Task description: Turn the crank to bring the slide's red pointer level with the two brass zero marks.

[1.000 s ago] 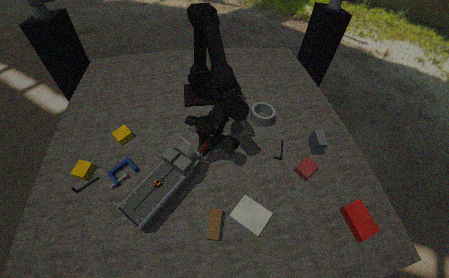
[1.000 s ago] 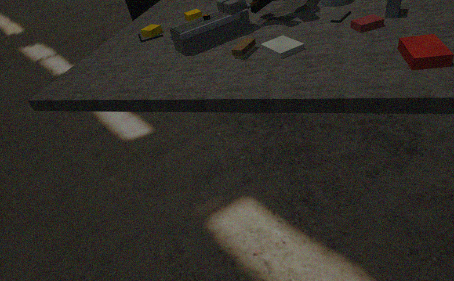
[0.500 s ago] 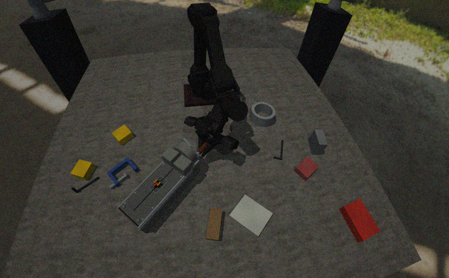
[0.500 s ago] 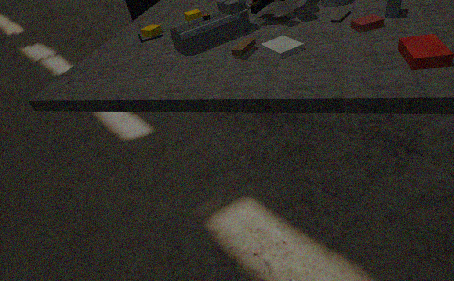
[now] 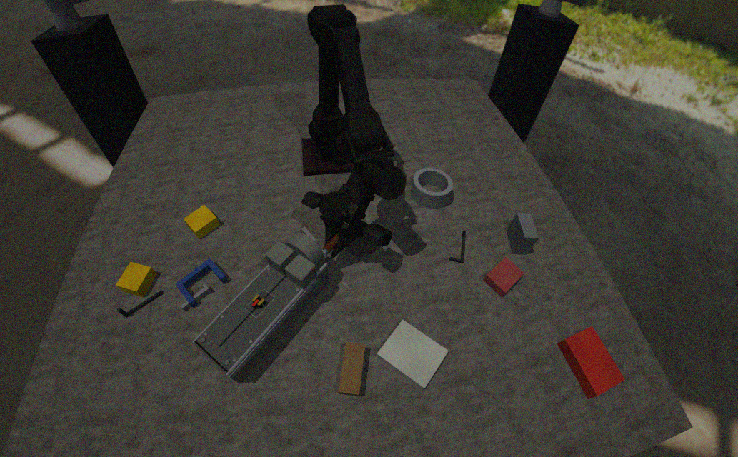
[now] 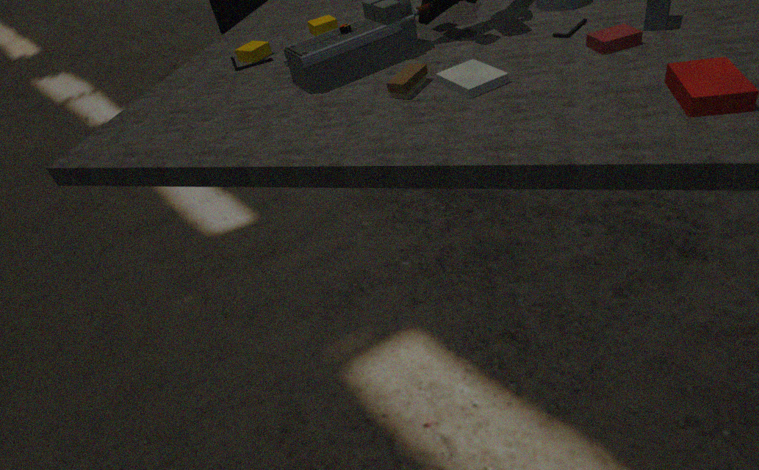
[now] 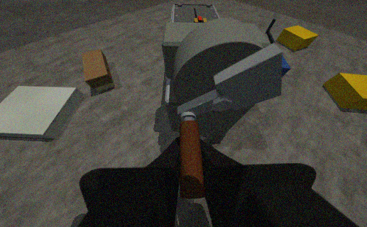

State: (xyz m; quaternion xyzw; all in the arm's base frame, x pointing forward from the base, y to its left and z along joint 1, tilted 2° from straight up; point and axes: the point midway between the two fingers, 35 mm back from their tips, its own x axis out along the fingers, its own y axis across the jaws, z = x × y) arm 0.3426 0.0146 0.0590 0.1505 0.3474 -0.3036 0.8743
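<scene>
My gripper tip is 1 cm past the brown crank handle, 1 cm to the right of it and 3 cm below it. From my gripper tip the other things lie so: white plate (20 cm ahead, 14 cm to the left, 3 cm below); then red pointer (12 cm ahead, 13 cm to the right, 4 cm above); then brown block (22 cm ahead, 3 cm to the left, 3 cm below).
</scene>
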